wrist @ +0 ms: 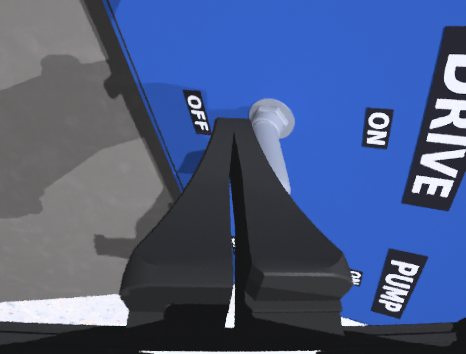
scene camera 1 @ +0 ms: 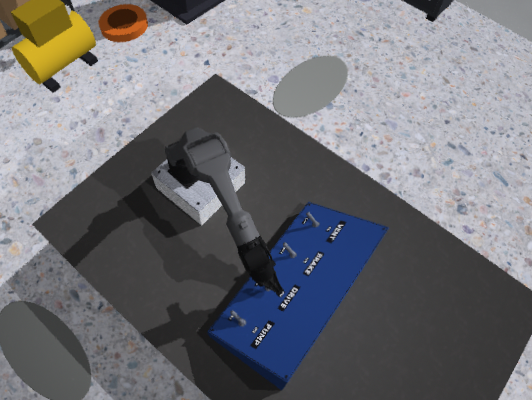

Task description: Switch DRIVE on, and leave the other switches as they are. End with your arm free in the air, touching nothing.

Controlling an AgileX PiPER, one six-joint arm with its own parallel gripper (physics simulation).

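The blue switch panel (scene camera 1: 325,300) (wrist: 320,55) lies on the dark mat, with labels for PUMP, DRIVE, BRAKE and VENT. My gripper (scene camera 1: 280,294) (wrist: 231,136) is shut with its fingertips together, low over the DRIVE switch. In the wrist view the grey DRIVE lever (wrist: 270,140) stands along the right finger, on the ON side, touching it or very close. Its far end is partly hidden by that finger, and I cannot tell its tilt surely. The fingertips are between its base nut and the OFF label (wrist: 195,112). The ON label (wrist: 377,128) is to the right.
The PUMP lever (scene camera 1: 238,318), BRAKE lever (scene camera 1: 289,250) and VENT lever (scene camera 1: 313,219) lean toward their OFF side. The arm's pale base block (scene camera 1: 202,212) stands behind the panel. A yellow cylinder (scene camera 1: 60,52) and an orange ring (scene camera 1: 112,35) are far off at the upper left.
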